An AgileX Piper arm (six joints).
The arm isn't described. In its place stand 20 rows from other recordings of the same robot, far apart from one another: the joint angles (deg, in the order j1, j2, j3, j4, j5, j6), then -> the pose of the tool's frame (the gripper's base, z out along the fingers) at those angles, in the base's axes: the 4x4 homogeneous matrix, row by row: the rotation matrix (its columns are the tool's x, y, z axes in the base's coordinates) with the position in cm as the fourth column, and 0 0 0 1 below.
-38.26, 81.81, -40.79, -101.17, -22.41, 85.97 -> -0.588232, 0.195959, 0.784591, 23.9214; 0.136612, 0.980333, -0.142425, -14.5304; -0.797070, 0.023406, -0.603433, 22.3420; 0, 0, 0, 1
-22.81, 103.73, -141.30, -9.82, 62.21, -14.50 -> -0.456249, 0.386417, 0.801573, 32.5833; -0.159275, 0.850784, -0.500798, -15.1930; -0.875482, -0.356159, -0.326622, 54.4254; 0, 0, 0, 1
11.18, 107.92, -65.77, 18.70, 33.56, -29.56 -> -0.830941, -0.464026, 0.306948, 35.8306; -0.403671, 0.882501, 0.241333, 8.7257; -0.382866, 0.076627, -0.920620, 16.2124; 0, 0, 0, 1
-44.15, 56.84, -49.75, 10.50, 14.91, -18.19 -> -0.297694, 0.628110, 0.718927, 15.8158; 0.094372, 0.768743, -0.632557, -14.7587; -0.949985, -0.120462, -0.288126, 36.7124; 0, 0, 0, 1
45.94, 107.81, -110.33, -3.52, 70.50, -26.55 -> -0.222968, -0.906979, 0.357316, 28.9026; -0.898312, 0.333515, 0.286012, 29.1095; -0.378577, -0.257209, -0.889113, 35.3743; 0, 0, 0, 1
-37.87, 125.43, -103.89, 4.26, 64.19, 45.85 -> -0.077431, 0.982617, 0.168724, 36.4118; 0.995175, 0.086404, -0.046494, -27.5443; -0.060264, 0.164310, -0.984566, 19.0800; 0, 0, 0, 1
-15.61, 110.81, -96.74, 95.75, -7.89, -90.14 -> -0.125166, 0.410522, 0.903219, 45.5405; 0.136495, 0.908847, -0.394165, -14.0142; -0.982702, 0.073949, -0.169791, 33.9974; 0, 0, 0, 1
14.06, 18.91, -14.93, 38.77, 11.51, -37.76 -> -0.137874, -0.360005, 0.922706, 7.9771; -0.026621, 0.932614, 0.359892, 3.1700; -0.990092, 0.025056, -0.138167, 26.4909; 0, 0, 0, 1
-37.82, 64.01, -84.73, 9.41, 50.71, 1.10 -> -0.262611, 0.554033, 0.789989, 17.2475; 0.358866, 0.816074, -0.453032, -11.9304; -0.895684, 0.164529, -0.413134, 48.4781; 0, 0, 0, 1
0.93, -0.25, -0.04, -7.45, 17.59, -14.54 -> -0.203974, -0.057190, 0.977304, 5.4030; -0.371936, 0.927965, -0.023325, -0.2689; -0.905571, -0.368252, -0.210552, 18.6217; 0, 0, 0, 1
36.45, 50.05, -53.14, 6.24, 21.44, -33.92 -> 0.131880, -0.637858, 0.758778, 14.4204; -0.487859, 0.624576, 0.609835, 11.1005; -0.862903, -0.450602, -0.228816, 40.0502; 0, 0, 0, 1
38.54, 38.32, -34.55, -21.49, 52.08, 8.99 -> -0.550941, -0.493586, 0.672932, 10.2383; -0.537275, 0.826796, 0.166566, 4.7934; -0.638592, -0.269781, -0.720707, 29.0163; 0, 0, 0, 1
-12.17, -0.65, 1.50, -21.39, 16.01, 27.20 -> -0.147125, 0.325293, 0.934098, 5.1456; 0.148157, 0.940968, -0.304350, -2.0461; -0.977959, 0.093616, -0.186635, 18.1484; 0, 0, 0, 1
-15.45, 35.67, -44.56, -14.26, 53.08, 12.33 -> -0.570446, 0.447301, 0.688849, 9.2799; 0.222412, 0.891485, -0.394699, -4.4241; -0.790648, -0.071946, -0.608029, 34.5235; 0, 0, 0, 1
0.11, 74.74, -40.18, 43.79, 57.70, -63.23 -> -0.720791, -0.673810, 0.162605, 20.6675; -0.479343, 0.653999, 0.585249, 5.3626; -0.500690, 0.343899, -0.794382, 22.8724; 0, 0, 0, 1
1.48, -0.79, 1.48, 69.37, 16.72, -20.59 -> -0.238520, -0.174373, 0.955354, 5.2433; 0.709222, 0.640747, 0.294019, 2.5864; -0.663410, 0.747688, -0.029162, 19.5816; 0, 0, 0, 1
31.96, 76.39, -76.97, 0.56, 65.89, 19.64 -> -0.874348, -0.250823, 0.415455, 22.3191; -0.144932, 0.951970, 0.269717, 14.0206; -0.463152, 0.175614, -0.868706, 37.3753; 0, 0, 0, 1
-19.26, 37.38, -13.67, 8.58, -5.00, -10.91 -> -0.238586, 0.332199, 0.912535, 12.4188; 0.039709, 0.942223, -0.332624, -4.4646; -0.970309, -0.043124, -0.237993, 24.3846; 0, 0, 0, 1
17.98, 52.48, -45.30, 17.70, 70.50, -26.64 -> -0.712229, -0.673951, 0.196262, 12.2526; -0.584860, 0.724370, 0.365003, 6.7183; -0.388160, 0.145180, -0.910085, 30.0100; 0, 0, 0, 1
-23.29, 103.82, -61.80, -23.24, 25.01, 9.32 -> -0.876436, 0.290845, 0.383756, 32.7368; 0.155113, 0.925020, -0.346812, -15.7446; -0.455850, -0.244433, -0.855835, 17.6685; 0, 0, 0, 1
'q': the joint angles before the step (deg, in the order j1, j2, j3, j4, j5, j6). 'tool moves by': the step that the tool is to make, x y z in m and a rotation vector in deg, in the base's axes. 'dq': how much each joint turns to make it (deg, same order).
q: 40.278, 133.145, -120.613, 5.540, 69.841, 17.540
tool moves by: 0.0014, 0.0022, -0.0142, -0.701, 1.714, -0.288
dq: -0.002, 1.806, -0.290, 0.527, 0.223, 0.238
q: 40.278, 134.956, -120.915, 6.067, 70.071, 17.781
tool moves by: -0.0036, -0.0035, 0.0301, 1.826, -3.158, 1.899
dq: 0.000, -3.472, -0.068, -0.235, 0.136, -1.911
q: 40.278, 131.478, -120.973, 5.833, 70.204, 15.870
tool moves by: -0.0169, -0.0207, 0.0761, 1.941, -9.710, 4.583
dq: 0.004, -10.210, 1.780, -3.291, 0.085, -4.749
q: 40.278, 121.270, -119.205, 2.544, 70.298, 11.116
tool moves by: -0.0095, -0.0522, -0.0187, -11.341, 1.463, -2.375
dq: -2.986, -7.411, 15.662, -7.771, -0.003, -0.463
